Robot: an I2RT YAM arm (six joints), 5 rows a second.
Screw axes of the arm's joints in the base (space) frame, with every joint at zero. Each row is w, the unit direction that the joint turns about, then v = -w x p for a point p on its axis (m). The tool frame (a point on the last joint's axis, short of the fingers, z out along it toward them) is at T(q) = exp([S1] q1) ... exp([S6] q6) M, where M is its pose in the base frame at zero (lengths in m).
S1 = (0, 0, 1, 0.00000, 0.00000, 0.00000)
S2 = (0, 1, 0, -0.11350, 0.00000, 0.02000)
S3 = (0, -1, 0, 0.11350, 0.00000, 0.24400)
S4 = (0, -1, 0, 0.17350, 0.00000, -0.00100)
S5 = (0, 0, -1, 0.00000, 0.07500, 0.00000)
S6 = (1, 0, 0, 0.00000, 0.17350, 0.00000)
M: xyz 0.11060 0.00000 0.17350 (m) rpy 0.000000 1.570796 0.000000 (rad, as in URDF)
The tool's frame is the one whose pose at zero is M.
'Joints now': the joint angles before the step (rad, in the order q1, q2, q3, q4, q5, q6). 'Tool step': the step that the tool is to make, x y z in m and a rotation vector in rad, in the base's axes. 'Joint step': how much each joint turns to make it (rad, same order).
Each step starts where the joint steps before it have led.
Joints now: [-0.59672 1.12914 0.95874 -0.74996 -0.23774 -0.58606]
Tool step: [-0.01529 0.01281 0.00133 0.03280 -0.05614 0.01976]
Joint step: [0.00001 -0.09210 -0.05217 -0.00622 -0.05831 0.02156]
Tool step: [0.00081 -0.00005 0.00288 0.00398 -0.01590 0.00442]
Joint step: [-0.00001 -0.00009 0.00768 0.00451 -0.01225 0.00458]
